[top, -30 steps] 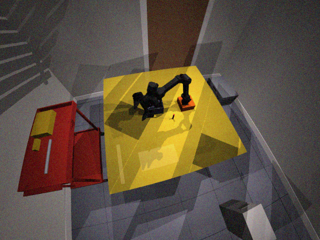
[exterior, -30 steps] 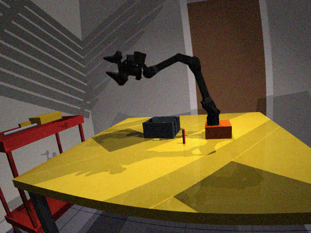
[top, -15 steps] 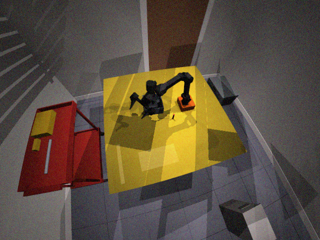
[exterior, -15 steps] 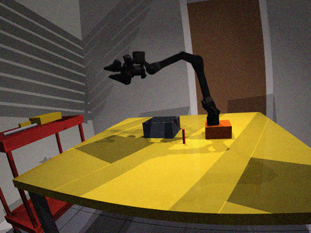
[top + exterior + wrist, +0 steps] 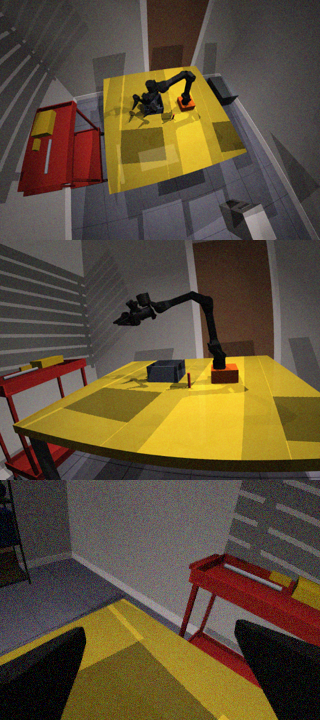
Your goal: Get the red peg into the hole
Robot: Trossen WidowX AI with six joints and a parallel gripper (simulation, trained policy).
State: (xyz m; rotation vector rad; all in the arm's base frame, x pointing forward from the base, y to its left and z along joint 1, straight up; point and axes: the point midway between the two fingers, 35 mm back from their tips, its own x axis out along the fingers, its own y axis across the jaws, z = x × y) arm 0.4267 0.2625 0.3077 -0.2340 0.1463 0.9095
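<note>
The red peg lies 33 cm below my gripper tip, 31 cm behind it and 15 cm to the right of it. Round my gripper tip: pale plate 32 cm below, 30 cm to the right, 11 cm behind; dark box 34 cm below, 30 cm to the right, 11 cm behind.
</note>
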